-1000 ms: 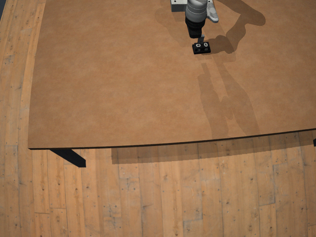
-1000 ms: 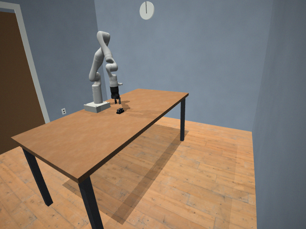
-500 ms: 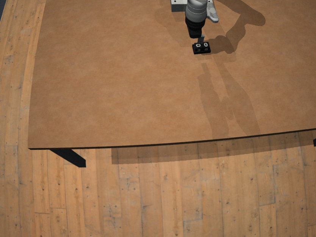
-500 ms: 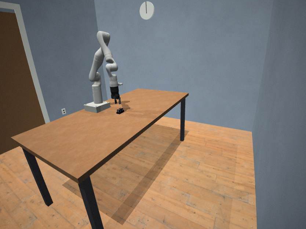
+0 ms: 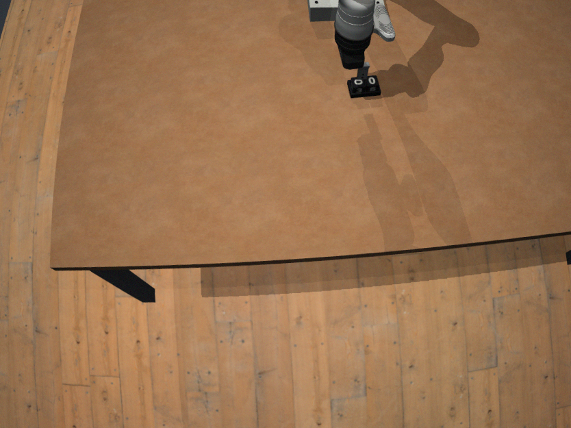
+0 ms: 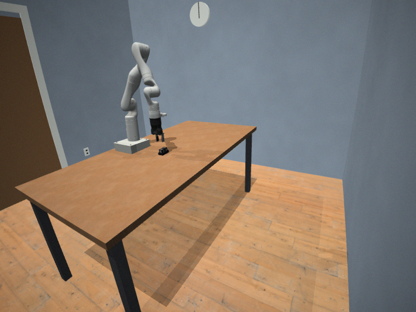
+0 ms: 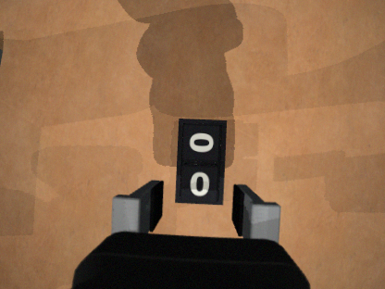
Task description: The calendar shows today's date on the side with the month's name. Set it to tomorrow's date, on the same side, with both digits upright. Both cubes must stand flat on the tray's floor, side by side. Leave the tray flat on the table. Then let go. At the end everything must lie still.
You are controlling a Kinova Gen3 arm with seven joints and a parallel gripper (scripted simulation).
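Right now my hand is 20 mm to the right of the black tray and 110 mm above it.
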